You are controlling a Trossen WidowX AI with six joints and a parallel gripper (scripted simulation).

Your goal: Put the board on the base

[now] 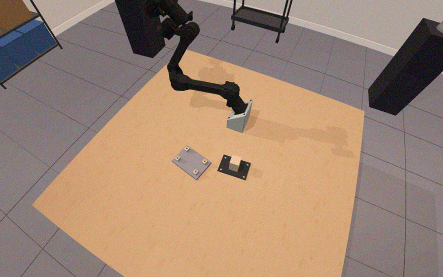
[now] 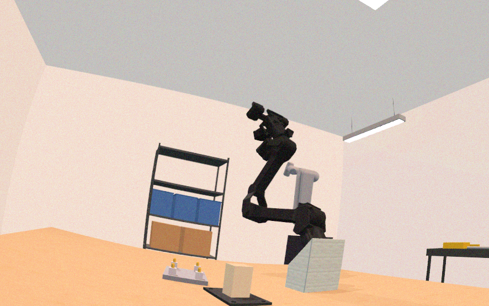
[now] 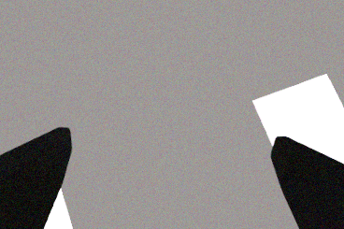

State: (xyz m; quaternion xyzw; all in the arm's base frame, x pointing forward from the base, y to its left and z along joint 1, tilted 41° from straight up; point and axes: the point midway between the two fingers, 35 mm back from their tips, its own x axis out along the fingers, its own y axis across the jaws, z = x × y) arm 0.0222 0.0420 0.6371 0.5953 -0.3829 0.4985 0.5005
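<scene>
The black board is 630 mm below my gripper tip, 470 mm to the left of it and 240 mm ahead of it. The rest, counted from my gripper tip: grey base (640 mm below, 290 mm ahead, 270 mm to the left).
</scene>
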